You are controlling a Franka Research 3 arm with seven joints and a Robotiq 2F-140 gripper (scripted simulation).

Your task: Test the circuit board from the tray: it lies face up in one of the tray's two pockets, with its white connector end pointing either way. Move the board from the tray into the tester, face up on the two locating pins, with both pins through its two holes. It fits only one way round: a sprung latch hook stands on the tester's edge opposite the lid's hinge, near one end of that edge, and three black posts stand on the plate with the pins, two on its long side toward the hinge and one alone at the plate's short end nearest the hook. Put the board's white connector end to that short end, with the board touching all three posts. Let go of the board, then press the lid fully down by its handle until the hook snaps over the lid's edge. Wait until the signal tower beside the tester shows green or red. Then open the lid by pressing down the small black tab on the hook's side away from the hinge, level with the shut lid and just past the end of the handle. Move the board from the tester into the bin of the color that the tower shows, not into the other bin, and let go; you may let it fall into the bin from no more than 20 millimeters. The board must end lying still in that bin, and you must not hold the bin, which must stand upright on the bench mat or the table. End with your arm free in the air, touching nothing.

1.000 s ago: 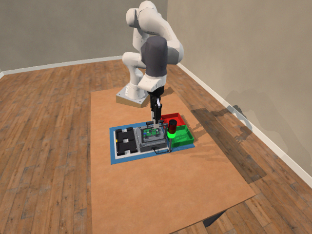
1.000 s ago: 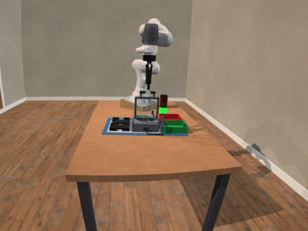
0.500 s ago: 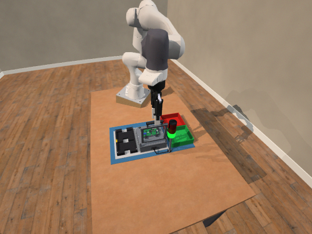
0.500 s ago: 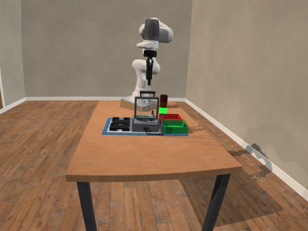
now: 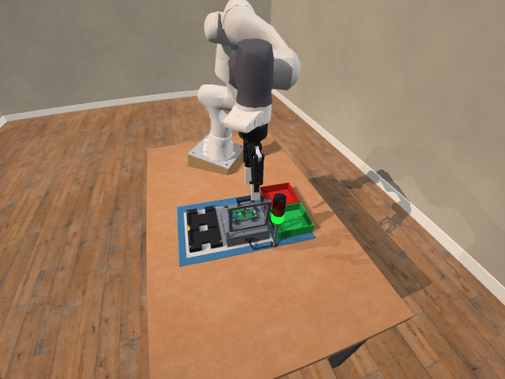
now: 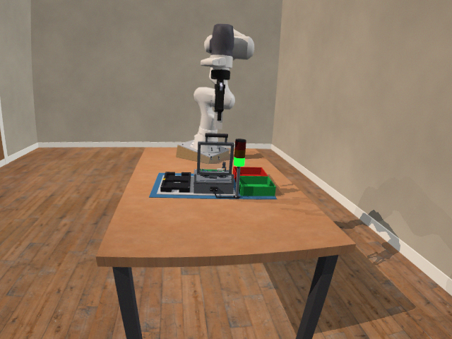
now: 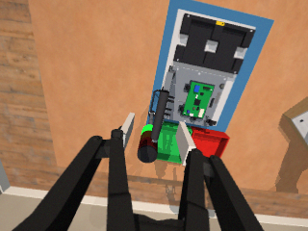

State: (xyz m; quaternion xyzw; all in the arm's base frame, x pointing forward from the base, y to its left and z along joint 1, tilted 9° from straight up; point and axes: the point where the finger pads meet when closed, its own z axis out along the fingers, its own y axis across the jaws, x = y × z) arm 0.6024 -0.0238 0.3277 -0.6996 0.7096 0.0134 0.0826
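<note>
Right now the green circuit board is 260 mm below my hand and 130 mm behind it. The rest, counted from my hand: tester lid 150 mm below, 20 mm behind; green bin 320 mm below, 200 mm to the left, 90 mm behind; dark plate 260 mm below, 130 mm behind, 10 mm to the left.
</note>
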